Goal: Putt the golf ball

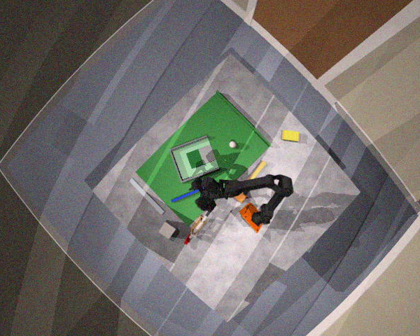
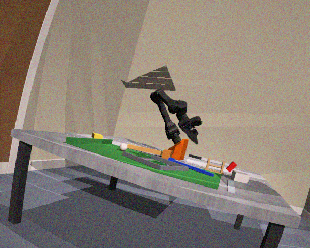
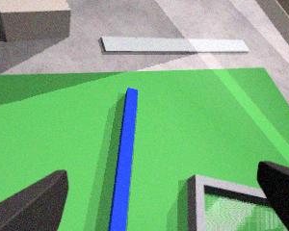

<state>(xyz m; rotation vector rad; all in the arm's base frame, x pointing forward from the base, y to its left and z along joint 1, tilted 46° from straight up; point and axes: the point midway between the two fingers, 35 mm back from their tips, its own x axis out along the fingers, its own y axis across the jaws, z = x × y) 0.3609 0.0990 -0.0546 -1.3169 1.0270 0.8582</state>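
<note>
The blue putter is 140 mm below my gripper tip and 10 mm ahead of it. The rest, counted from my gripper tip: white golf ball (380 mm to the right, 130 mm below, 20 mm ahead); pale strip (230 mm to the left, 220 mm ahead, 150 mm below); beige block (290 mm to the left, 130 mm below, 20 mm behind).
</note>
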